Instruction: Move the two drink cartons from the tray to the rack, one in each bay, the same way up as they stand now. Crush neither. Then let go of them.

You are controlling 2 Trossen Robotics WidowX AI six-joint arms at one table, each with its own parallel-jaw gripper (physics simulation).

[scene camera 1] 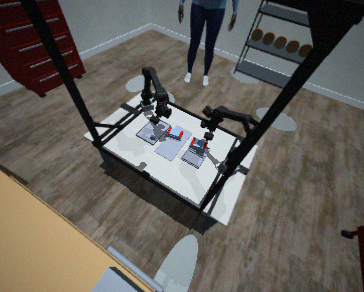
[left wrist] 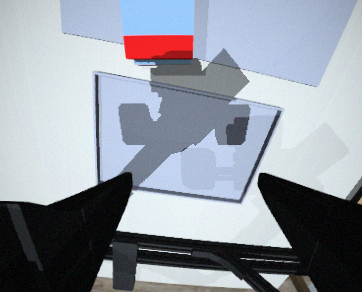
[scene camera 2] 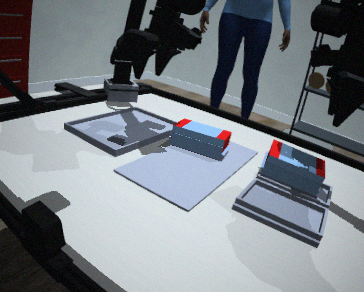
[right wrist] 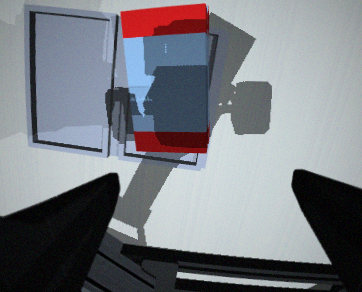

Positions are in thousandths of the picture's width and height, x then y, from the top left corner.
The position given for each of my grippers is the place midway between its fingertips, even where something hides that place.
Note:
My left gripper (scene camera 2: 405,265) is open, with nothing in its grasp. My right gripper (scene camera 2: 913,413) is open, with nothing in its grasp. I also see a flat grey mat (scene camera 2: 507,611) and a shallow grey tray (scene camera 2: 326,454).
My left gripper shows as well in the left wrist view (left wrist: 540,611). My right gripper also shows in the right wrist view (right wrist: 568,615). The flat grey mat is seen too in the left wrist view (left wrist: 825,166).

